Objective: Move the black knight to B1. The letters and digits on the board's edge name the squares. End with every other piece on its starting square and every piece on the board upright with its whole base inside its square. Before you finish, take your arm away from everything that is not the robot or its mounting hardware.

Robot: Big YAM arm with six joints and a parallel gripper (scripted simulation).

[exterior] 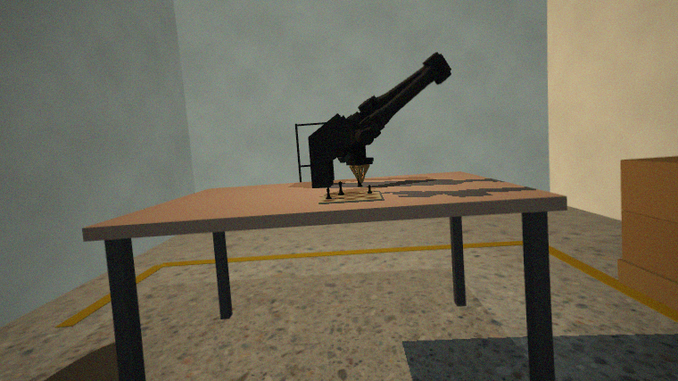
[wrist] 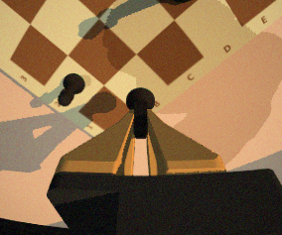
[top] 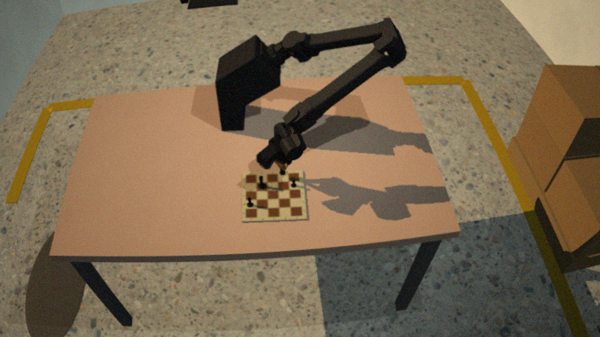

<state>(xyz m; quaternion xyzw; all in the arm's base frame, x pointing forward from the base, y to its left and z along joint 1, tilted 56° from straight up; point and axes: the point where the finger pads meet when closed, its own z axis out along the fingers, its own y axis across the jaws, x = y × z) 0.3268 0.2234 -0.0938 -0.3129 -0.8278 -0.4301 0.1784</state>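
The pawn lies 4 cm ahead of my hand, 3 cm to the left of it and 3 cm below it. Round my hand: chessboard: 8 cm ahead, 4 cm to the right, 5 cm below; black chess piece: 13 cm ahead, 12 cm to the right, 2 cm below.
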